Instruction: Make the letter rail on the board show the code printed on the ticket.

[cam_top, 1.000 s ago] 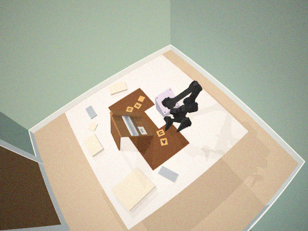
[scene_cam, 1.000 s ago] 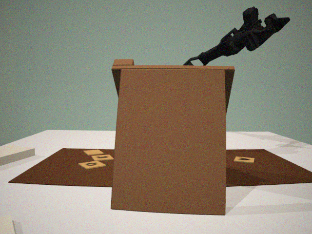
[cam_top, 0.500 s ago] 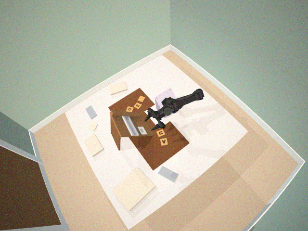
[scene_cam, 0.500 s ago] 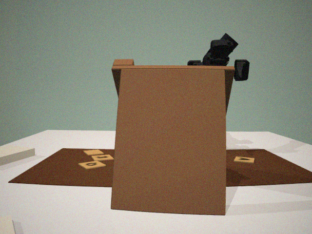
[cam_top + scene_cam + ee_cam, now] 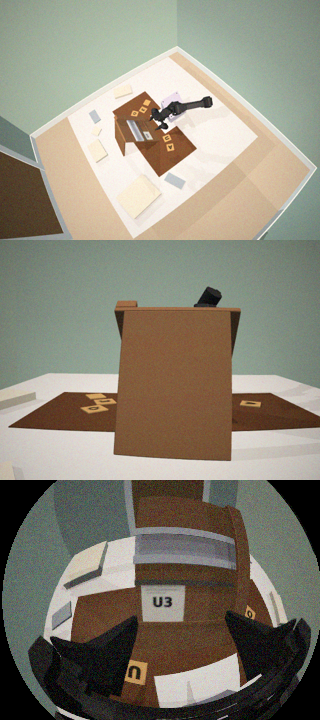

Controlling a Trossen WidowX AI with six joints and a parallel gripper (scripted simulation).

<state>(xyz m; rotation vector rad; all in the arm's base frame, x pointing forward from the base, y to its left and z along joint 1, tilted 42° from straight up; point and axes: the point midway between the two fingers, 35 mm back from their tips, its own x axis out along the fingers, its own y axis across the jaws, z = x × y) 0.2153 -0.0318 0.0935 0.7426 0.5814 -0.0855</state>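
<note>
My gripper tip is now 7 cm short of the white ticket and 8 cm above it. Also, from my gripper tip: brown mat: 5 cm behind, 6 cm to the right, 17 cm below.
</note>
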